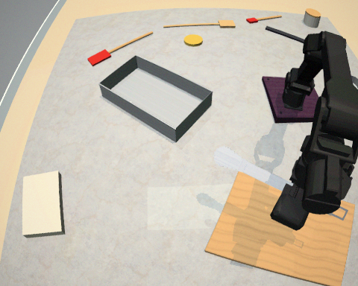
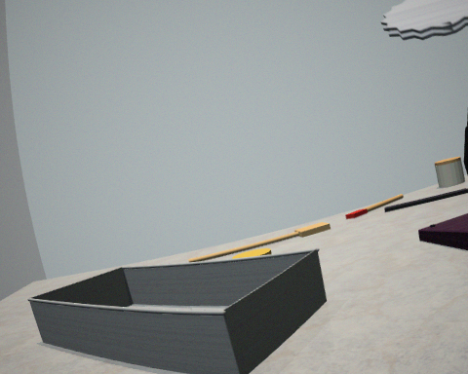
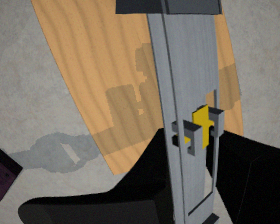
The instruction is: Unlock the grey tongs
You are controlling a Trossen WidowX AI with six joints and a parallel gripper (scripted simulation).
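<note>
Right now my gripper tip is 2 cm past the yellow lock piece, 1 cm to the right of it and 4 cm below it. Round my gripper tip: wooden board: 5 cm behind, 1 cm to the left, 15 cm below; then cream block: 59 cm ahead, 5 cm to the left, 14 cm below; then roasting tin: 37 cm ahead, 36 cm to the right, 13 cm below.
</note>
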